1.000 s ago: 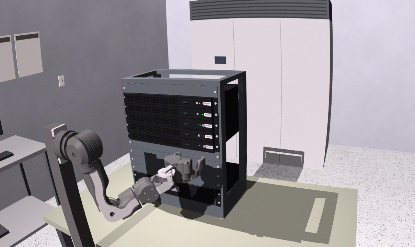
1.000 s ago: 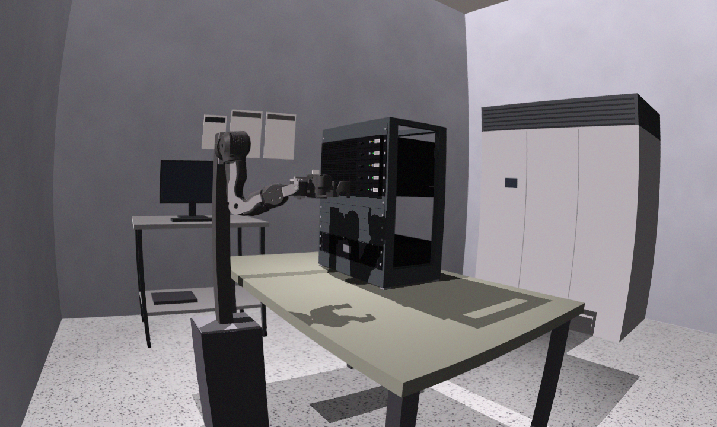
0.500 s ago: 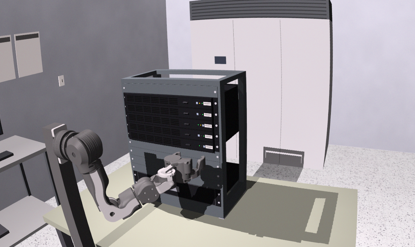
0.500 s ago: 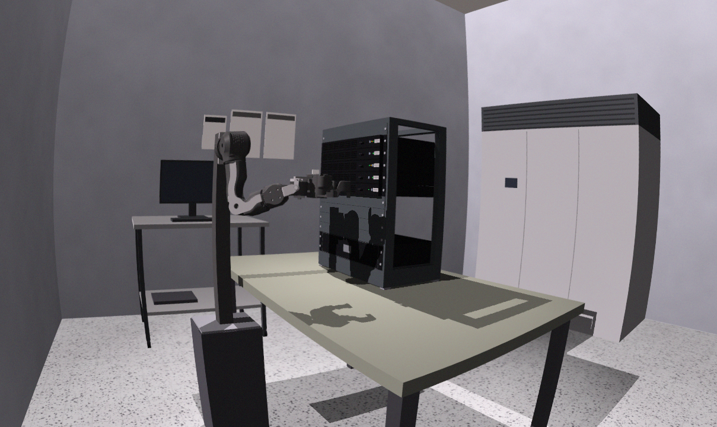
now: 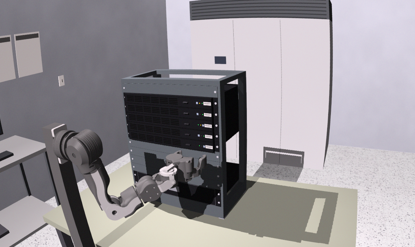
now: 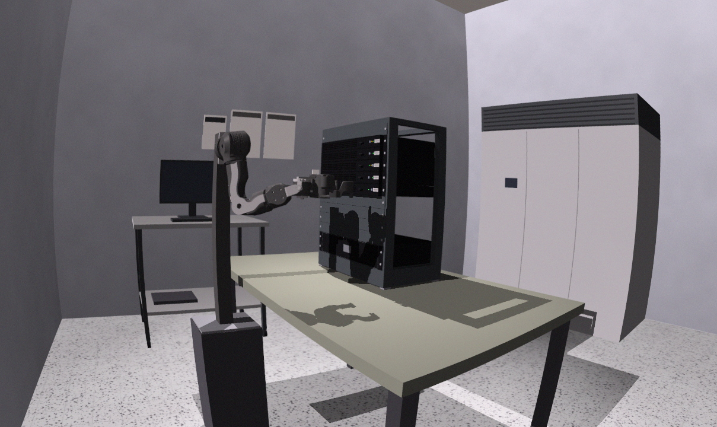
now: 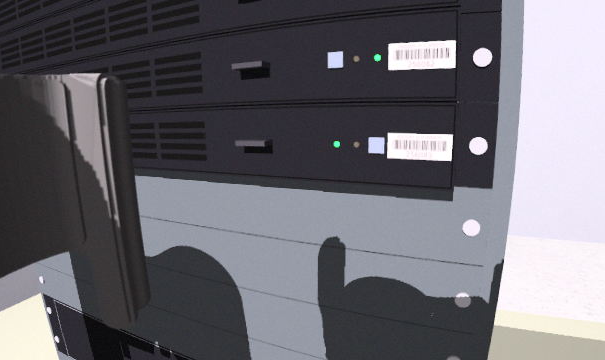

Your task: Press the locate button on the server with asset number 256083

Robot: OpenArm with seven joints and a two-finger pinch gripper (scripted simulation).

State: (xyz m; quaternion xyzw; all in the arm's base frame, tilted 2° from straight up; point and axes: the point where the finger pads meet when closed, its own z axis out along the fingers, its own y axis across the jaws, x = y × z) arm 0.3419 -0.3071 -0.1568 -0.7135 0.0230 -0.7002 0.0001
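The pale square button is 13 cm ahead of my hand and 2 cm to the left of it.
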